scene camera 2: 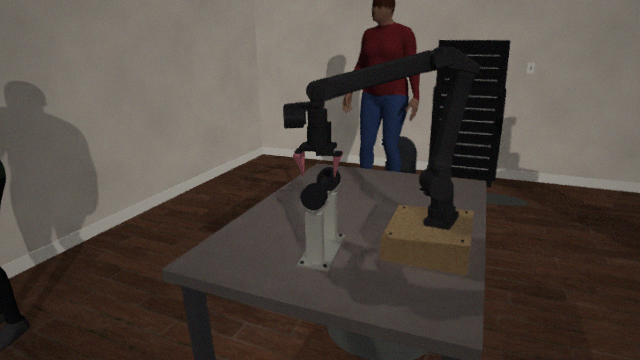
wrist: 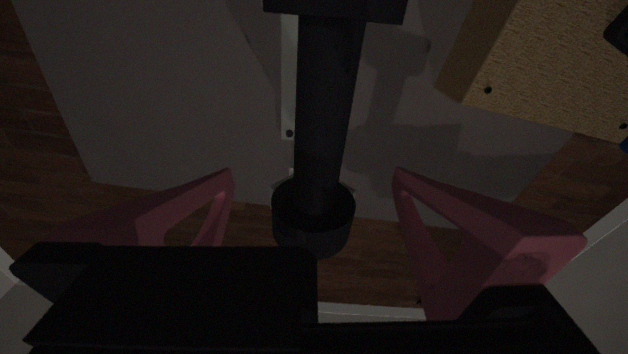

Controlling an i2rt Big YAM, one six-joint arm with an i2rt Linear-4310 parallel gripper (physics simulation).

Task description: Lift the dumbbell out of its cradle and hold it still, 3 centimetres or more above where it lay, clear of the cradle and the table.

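Frame: origin at the arm's base, x ahead, y left, z up, level; metres.
Seen in the pictures: gripper, fingertip midpoint: (scene camera 2: 318, 176) (wrist: 312, 176); arm's base, origin of the base link: (scene camera 2: 441, 220).
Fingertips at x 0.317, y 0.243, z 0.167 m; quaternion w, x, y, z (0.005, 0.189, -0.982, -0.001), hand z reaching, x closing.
Pixels of each thing's middle, then the offset from my fingertips to it. Level surfaces: height alone.
- black dumbbell, body centre: (wrist: 320, 129) (scene camera 2: 321, 187) 0.014 m right, 0.001 m back, 0.038 m down
- pale cradle, body centre: (wrist: 316, 86) (scene camera 2: 322, 221) 0.014 m right, 0.001 m back, 0.157 m down
- table, its level: 0.261 m down
A black dumbbell (scene camera 2: 314, 196) (wrist: 325, 105) lies level across the two uprights of a pale cradle (scene camera 2: 315, 240) (wrist: 288, 75) on the table. In the wrist view its handle runs up the middle, with one round end low in the picture and the other cut by the top edge. My gripper (scene camera 2: 318, 175) (wrist: 312, 176) points down and is open, with nothing between its pink fingers. In the scene view it is above the dumbbell, near its far end. In the wrist view the fingertips stand wide on either side of the dumbbell. How far they are above the handle is hard to tell.
The arm's base stands on a wooden block (scene camera 2: 425, 250) (wrist: 550, 65) on the table (scene camera 2: 240, 260), right of the cradle. Behind the table are a person in a red top (scene camera 2: 387, 55) and a black drawer cabinet (scene camera 2: 472, 45). Part of another person shows at the left edge.
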